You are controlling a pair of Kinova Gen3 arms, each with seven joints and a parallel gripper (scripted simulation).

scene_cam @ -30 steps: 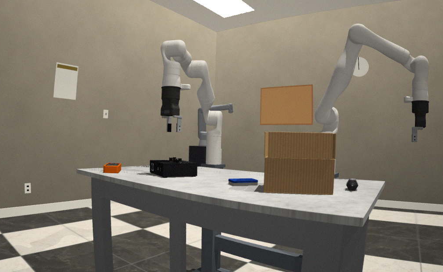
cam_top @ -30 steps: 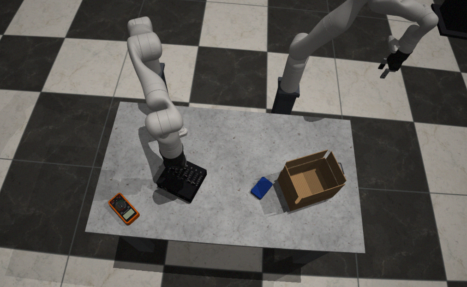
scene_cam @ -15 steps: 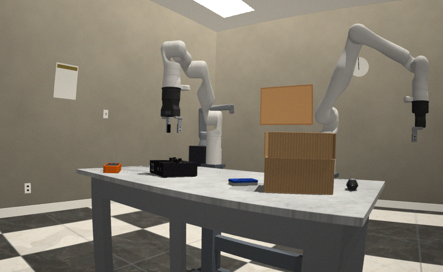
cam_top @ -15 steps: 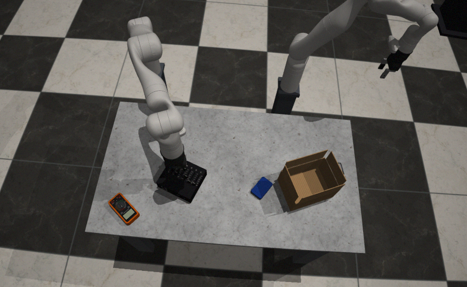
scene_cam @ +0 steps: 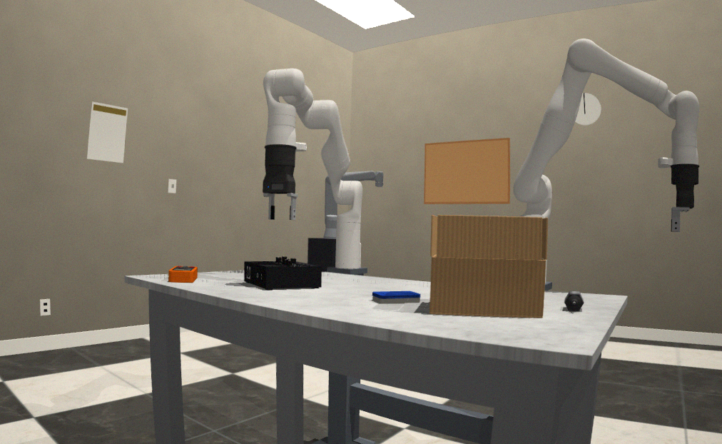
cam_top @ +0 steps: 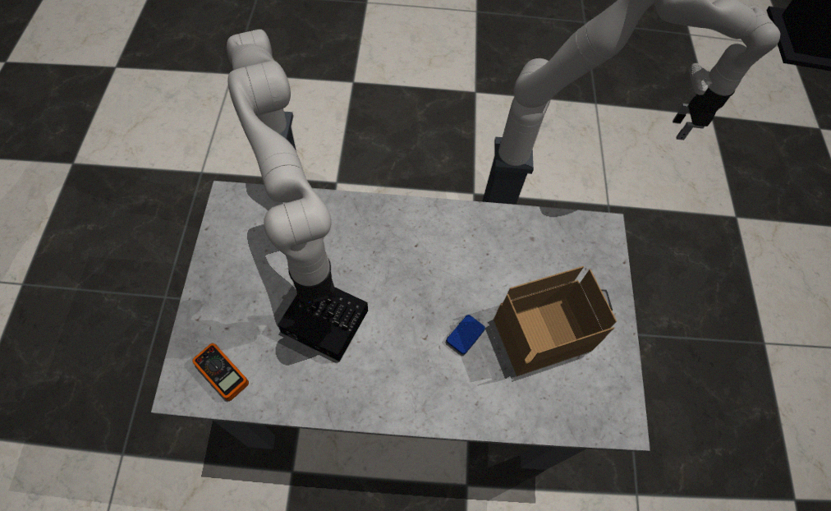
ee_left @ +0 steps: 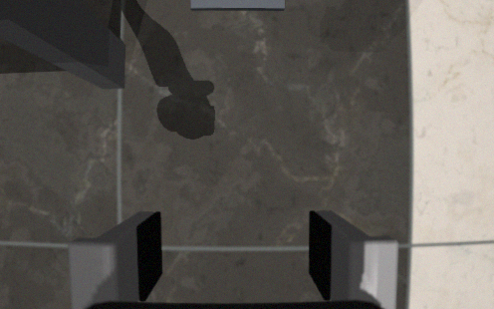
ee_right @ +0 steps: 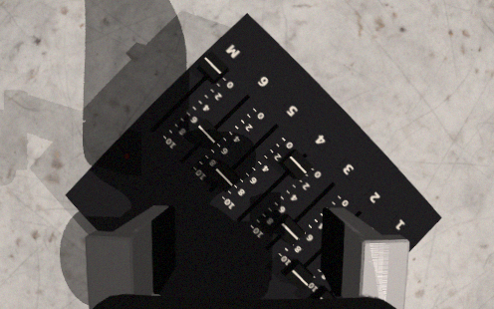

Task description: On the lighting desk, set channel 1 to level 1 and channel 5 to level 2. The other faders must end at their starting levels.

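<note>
The channel 1 fader lies 30 mm ahead of my right hand, 60 mm to the left of it and 120 mm below it. From my right hand the other things lie so: channel 3 fader 20 mm to the left, 120 mm below; then channel 4 fader 30 mm behind, 10 mm to the left, 120 mm below; then channel 5 fader 10 mm behind, 20 mm to the right, 120 mm below.
</note>
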